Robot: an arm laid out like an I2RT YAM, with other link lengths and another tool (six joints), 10 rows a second.
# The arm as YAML. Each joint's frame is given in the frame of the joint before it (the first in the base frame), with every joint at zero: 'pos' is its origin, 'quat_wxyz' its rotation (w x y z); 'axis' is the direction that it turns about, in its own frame. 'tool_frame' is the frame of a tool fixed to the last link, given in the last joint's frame.
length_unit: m
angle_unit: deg
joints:
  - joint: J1
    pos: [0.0, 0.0, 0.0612]
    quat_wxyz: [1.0, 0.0, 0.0, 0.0]
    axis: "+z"
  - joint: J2
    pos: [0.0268, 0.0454, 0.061]
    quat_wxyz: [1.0, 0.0, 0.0, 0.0]
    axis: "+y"
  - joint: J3
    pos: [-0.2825, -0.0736, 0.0]
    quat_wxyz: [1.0, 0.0, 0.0, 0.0]
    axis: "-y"
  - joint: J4
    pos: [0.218, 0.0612, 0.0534]
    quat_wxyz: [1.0, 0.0, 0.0, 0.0]
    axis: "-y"
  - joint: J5
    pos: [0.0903, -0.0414, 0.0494]
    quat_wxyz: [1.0, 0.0, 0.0, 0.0]
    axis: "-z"
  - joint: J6
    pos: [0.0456, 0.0, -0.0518]
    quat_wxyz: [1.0, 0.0, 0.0, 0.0]
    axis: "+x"
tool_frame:
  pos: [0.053, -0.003, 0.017]
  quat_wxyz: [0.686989, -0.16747, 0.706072, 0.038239]
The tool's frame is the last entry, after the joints.
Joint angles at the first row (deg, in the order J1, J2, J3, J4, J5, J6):
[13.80, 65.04, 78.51, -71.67, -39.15, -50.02]
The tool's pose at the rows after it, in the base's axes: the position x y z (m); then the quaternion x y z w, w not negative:
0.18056 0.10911 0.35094 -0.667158 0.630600 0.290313 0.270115
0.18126 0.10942 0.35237 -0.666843 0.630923 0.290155 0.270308
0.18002 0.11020 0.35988 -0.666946 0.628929 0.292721 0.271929
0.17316 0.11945 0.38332 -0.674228 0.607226 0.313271 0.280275
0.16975 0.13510 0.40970 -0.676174 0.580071 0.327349 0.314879
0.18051 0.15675 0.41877 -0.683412 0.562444 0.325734 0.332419
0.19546 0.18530 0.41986 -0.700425 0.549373 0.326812 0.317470
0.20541 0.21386 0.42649 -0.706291 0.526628 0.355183 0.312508
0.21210 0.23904 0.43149 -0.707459 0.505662 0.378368 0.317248
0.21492 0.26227 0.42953 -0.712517 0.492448 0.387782 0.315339
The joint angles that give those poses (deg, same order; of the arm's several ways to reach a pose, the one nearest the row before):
[13.88, 65.21, 78.54, -71.55, -39.29, -49.84]
[13.95, 65.43, 79.02, -71.71, -39.22, -49.70]
[14.17, 65.86, 81.16, -73.17, -39.52, -49.42]
[16.57, 67.08, 87.13, -76.18, -41.72, -47.75]
[21.05, 66.82, 90.56, -72.08, -42.71, -41.54]
[26.04, 68.62, 91.17, -65.37, -40.46, -37.27]
[30.93, 74.12, 94.91, -63.62, -38.08, -36.45]
[34.49, 79.06, 98.81, -61.18, -39.68, -33.90]
[37.45, 82.33, 100.55, -56.80, -40.91, -30.86]
[40.52, 84.96, 101.24, -53.35, -40.33, -29.08]

